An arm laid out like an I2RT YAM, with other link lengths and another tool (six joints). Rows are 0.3 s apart.
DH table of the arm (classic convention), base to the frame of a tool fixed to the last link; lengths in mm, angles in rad. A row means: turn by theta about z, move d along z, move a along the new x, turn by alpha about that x. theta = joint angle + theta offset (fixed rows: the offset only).
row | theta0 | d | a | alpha
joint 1 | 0.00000 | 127.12 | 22.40 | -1.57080
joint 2 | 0.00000 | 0.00 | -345.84 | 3.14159
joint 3 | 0.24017 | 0.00 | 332.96 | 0.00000
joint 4 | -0.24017 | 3.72 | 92.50 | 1.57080
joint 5 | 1.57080 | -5.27 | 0.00 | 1.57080
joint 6 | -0.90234 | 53.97 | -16.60 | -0.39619
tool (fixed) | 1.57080 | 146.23 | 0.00 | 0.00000
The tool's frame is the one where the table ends.
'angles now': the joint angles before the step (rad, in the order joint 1, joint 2, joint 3, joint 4, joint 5, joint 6). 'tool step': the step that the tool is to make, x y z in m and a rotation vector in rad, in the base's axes. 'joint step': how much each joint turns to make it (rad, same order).
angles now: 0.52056, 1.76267, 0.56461, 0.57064, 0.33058, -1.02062
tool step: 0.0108, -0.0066, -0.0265, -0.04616, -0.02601, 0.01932
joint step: -0.02494, 0.12540, -0.01182, 0.16090, -0.00554, -0.07269
